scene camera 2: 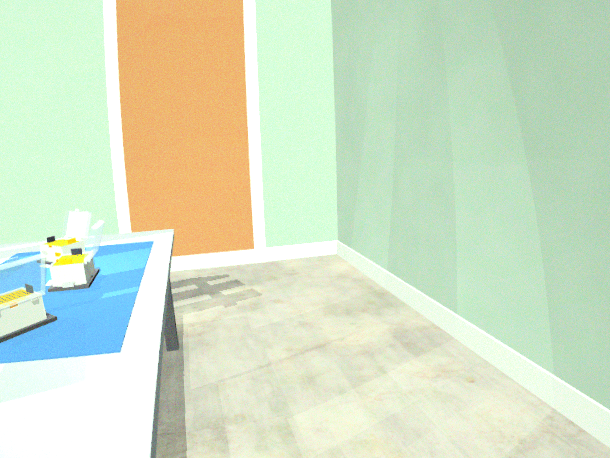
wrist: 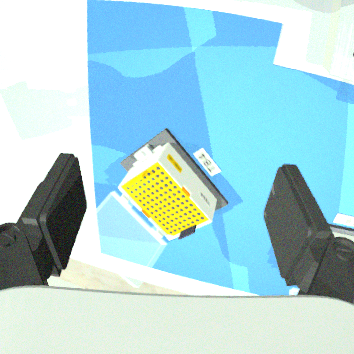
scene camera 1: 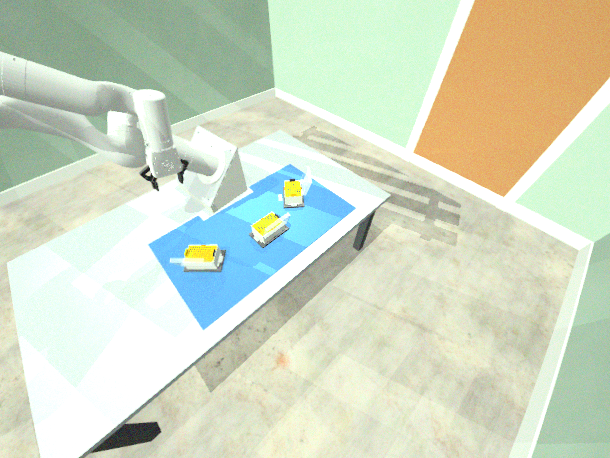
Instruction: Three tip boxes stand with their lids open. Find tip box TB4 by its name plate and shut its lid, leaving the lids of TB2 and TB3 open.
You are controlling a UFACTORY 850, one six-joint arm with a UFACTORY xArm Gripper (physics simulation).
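Tip box TB4 [scene camera 1: 202,258] [scene camera 2: 22,311] [wrist: 166,199] is a white box with a yellow perforated top on a dark base. Its name plate [wrist: 207,162] reads TB4 in the wrist view. Its clear lid [scene camera 1: 176,260] [wrist: 131,232] stands open, out to the lower left in the wrist view. The middle box [scene camera 1: 269,229] [scene camera 2: 72,272] and the far box [scene camera 1: 293,193] [scene camera 2: 52,251] also have open lids; I cannot read which is TB2 or TB3. My gripper [scene camera 1: 169,185] [wrist: 176,184] is open and empty, high above the table, with TB4 showing between its fingers in the wrist view.
The boxes stand on a blue mat [scene camera 1: 207,300] [scene camera 2: 85,335] [wrist: 150,100] on a white table [scene camera 1: 100,360] [scene camera 2: 85,415]. The arm's wedge-shaped base mount [scene camera 1: 232,182] stands behind the mat. Part of another box's dark base shows at the wrist view's right edge.
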